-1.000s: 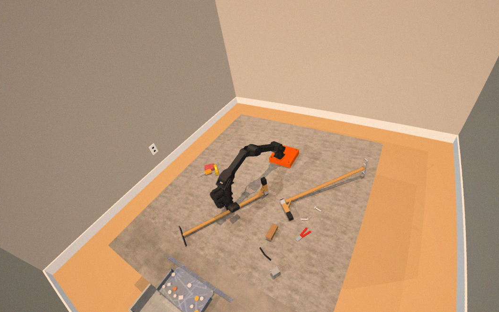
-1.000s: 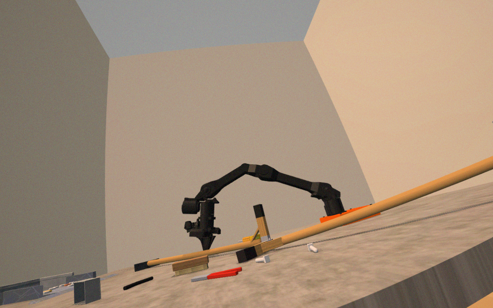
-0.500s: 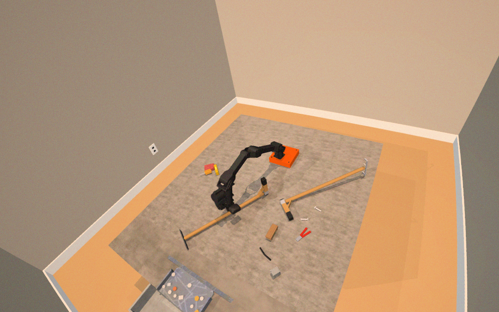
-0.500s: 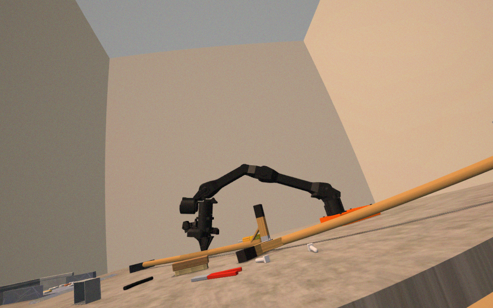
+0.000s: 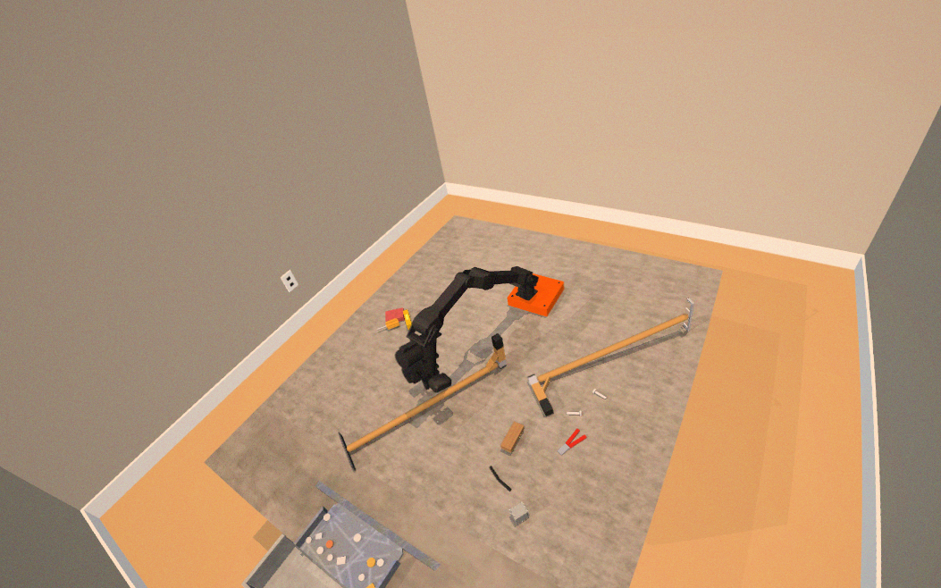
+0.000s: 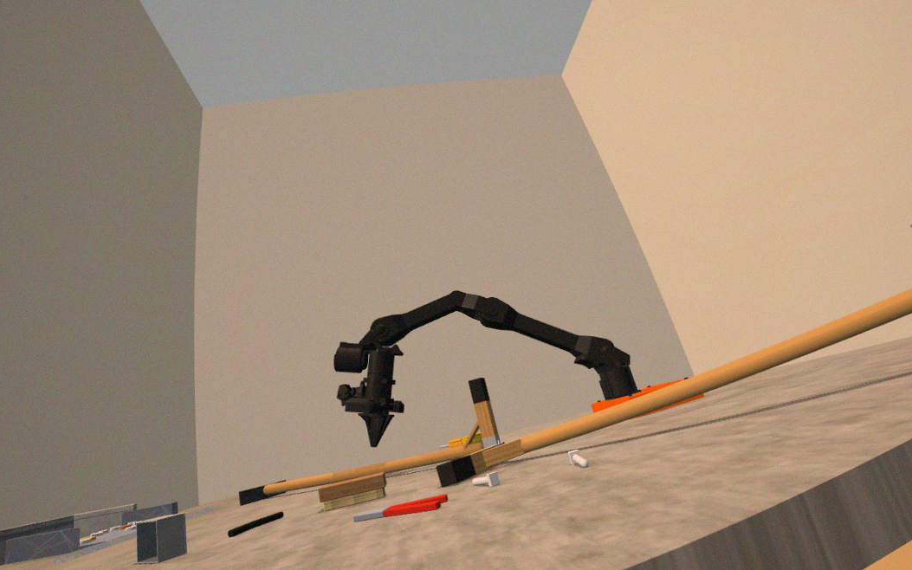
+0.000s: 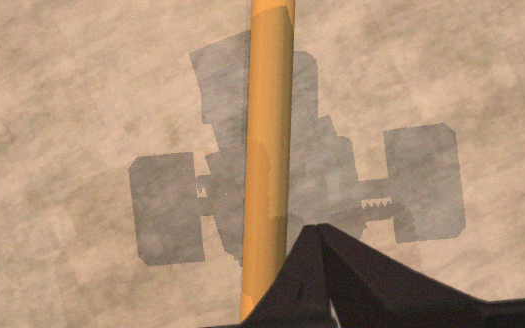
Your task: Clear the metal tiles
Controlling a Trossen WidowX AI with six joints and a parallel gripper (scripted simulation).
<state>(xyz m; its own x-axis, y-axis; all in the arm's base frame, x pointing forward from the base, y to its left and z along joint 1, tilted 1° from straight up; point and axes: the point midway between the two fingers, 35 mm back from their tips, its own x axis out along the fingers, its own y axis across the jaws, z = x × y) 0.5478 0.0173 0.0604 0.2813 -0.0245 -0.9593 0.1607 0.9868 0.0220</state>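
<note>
The long scraper lies 20 mm ahead of my gripper tip and 10 mm to the left of it. Also, from my gripper tip: wooden block: 50 mm behind, 310 mm to the left, 50 mm below; then orange-handled screwdriver: 140 mm behind, 380 mm to the right, 50 mm below; then black strip: 70 mm ahead, 350 mm to the left, 60 mm below.
</note>
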